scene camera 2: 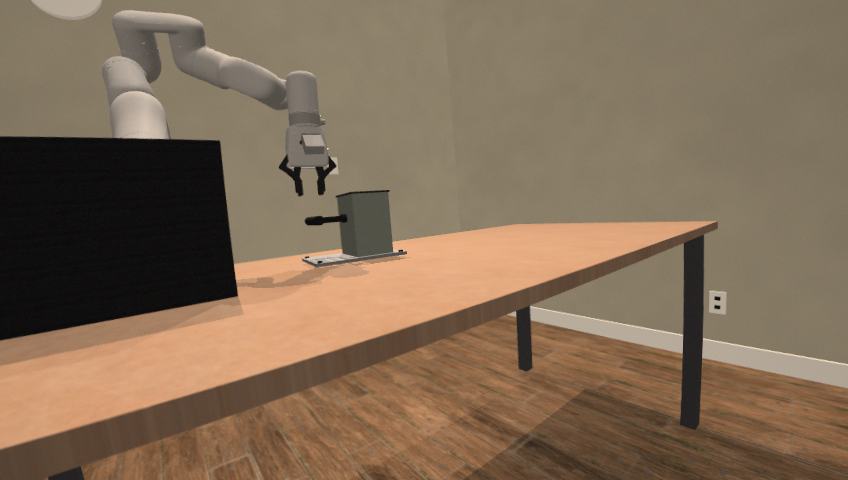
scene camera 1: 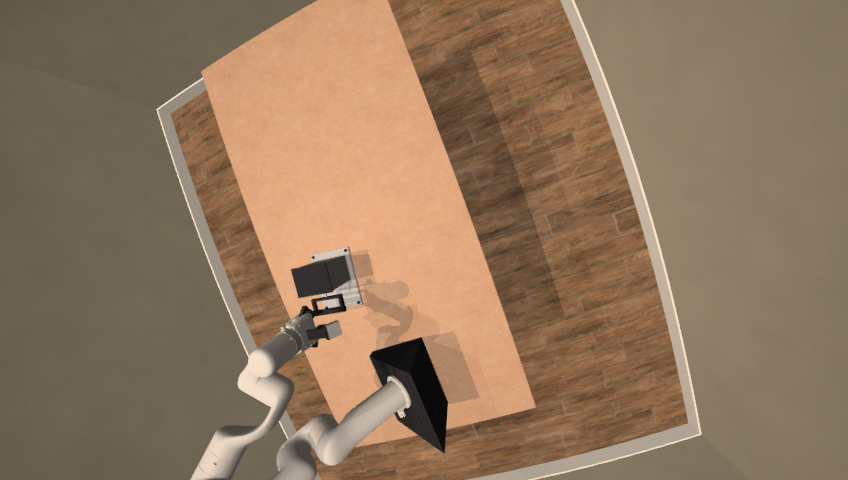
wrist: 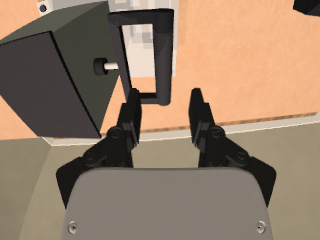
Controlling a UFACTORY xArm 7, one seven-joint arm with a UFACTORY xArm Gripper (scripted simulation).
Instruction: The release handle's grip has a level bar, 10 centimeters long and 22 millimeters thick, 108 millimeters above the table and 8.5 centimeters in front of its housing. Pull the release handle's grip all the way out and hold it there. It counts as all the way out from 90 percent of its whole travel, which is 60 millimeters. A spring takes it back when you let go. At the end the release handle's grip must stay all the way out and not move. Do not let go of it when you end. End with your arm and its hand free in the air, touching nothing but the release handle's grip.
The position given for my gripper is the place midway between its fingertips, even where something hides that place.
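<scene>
Looking through scene camera 1, I see a base plate (scene camera 1: 350, 290), and my gripper (scene camera 1: 321, 318) is there with it. Scene camera 2 has my gripper (scene camera 2: 311, 195) as well, and it's got the base plate (scene camera 2: 339, 258) too. And in the wrist view you'd find my gripper (wrist: 165, 99) again.
</scene>
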